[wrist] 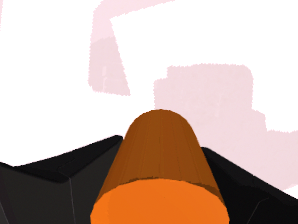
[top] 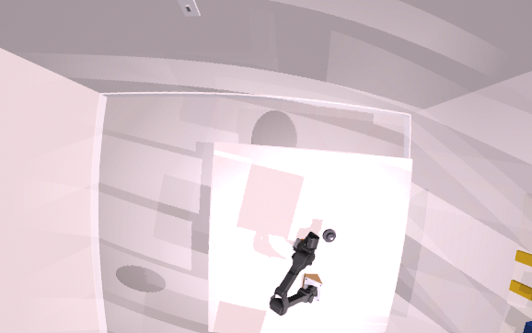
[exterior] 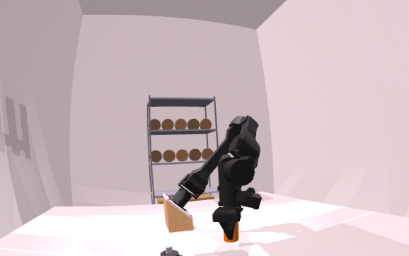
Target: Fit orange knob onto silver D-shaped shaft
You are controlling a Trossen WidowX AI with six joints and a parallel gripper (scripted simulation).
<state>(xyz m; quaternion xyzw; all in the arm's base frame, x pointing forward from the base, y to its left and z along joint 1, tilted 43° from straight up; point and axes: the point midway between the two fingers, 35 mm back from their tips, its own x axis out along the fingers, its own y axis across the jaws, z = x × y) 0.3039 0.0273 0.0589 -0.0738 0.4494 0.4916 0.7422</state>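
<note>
Now: gripper tip 2 cm short of the silver shaft, 18 cm to the left of it and 1 cm above it. Round my gripper tip: orange knob 3 cm above.
</note>
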